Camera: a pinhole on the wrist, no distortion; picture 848 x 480 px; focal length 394.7 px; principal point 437.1 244.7 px. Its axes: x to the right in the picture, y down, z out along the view. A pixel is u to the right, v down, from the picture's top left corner.
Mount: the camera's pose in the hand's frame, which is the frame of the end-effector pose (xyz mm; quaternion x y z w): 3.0 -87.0 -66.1 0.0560 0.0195 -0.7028 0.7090
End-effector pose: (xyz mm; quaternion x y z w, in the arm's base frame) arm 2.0 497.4 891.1 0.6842 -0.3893 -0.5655 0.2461
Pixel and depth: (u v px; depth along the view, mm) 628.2 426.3 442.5
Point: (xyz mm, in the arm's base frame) -247.9 583.0 427.4
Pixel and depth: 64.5 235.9 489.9
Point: -534.4 392.5 1050.1
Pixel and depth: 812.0 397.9 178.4
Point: -17.8 612.5 617.1
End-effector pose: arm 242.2 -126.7 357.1 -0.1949 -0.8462 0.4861 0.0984
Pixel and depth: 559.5 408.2 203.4
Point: 84.5 -275.6 434.7
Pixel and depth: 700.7 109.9 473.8
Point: 169.2 -691.7 567.3
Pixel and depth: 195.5 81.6 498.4
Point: 329.3 -505.5 -5.8
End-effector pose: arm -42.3 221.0 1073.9 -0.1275 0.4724 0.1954 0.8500
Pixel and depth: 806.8 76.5 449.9
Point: 355.8 -186.7 1437.8
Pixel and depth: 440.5 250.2 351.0
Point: 223.3 218.6 1233.7
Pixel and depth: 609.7 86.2 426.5
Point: 260.0 28.9 1415.5
